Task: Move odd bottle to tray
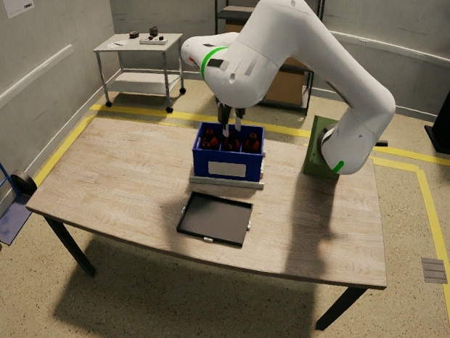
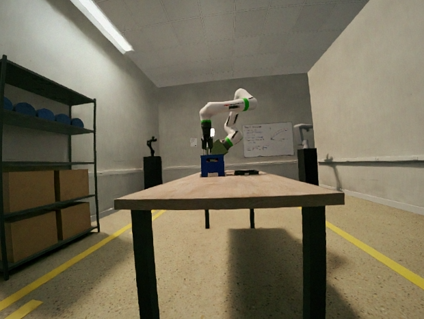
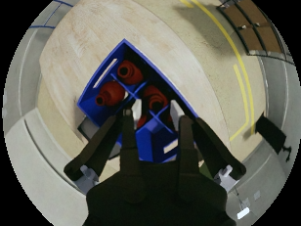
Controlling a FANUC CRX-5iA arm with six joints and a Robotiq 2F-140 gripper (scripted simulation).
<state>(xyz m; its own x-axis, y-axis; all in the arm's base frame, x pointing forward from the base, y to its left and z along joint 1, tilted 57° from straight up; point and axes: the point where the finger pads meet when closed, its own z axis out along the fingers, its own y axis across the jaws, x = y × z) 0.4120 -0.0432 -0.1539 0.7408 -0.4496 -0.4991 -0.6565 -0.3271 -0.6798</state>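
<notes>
Now: the bottle 110 mm below my hand. From my hand the other things lie so: dark tray (320 mm to the left, 190 mm below); then blue crate (40 mm to the left, 120 mm below).
</notes>
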